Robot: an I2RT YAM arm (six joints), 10 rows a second.
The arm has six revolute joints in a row. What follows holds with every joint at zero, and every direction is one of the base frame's. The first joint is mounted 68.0 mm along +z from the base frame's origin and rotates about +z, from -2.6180 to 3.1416 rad. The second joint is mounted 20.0 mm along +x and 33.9 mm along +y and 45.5 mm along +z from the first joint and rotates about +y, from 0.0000 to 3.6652 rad. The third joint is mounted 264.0 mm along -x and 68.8 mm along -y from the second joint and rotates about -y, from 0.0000 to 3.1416 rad. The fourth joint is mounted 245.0 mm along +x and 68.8 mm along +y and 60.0 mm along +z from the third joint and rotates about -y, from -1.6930 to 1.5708 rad. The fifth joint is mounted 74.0 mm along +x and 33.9 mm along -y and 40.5 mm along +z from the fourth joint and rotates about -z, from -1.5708 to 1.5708 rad. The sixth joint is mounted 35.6 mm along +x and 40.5 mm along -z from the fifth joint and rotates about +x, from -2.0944 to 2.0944 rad. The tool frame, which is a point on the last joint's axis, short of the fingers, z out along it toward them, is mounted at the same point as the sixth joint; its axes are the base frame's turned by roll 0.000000, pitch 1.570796 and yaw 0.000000 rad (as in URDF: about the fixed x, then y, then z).
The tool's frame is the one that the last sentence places.
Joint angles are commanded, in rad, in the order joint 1, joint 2, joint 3, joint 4, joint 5, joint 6. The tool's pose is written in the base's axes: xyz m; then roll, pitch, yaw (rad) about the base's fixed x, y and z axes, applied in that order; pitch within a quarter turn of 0, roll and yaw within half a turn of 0. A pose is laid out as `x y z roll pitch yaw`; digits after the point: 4 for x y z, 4 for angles.
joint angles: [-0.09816, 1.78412, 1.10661, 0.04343, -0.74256, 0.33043]
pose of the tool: 0.3856 -0.0138 0.2053 2.1691 0.6842 2.7299
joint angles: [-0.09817, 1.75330, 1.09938, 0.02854, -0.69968, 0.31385]
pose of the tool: 0.3814 -0.0145 0.2124 2.2050 0.7139 2.7256
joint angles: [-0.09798, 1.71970, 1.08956, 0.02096, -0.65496, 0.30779]
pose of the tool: 0.3766 -0.0152 0.2202 2.2342 0.7423 2.7115
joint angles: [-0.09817, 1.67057, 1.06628, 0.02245, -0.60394, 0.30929]
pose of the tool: 0.3685 -0.0160 0.2296 2.2577 0.7765 2.6846
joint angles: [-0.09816, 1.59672, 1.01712, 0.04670, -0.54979, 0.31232]
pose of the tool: 0.3547 -0.0162 0.2404 2.2679 0.8303 2.6446
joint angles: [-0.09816, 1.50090, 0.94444, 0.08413, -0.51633, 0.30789]
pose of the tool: 0.3349 -0.0153 0.2506 2.2562 0.8956 2.6082
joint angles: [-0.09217, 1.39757, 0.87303, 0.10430, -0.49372, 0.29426]
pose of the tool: 0.3130 -0.0120 0.2598 2.2447 0.9574 2.5898
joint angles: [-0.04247, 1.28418, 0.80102, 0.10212, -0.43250, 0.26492]
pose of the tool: 0.2893 0.0026 0.2665 2.2800 1.0257 2.6228
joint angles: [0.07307, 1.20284, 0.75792, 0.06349, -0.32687, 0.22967]
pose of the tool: 0.2704 0.0313 0.2684 2.3927 1.0687 2.7502
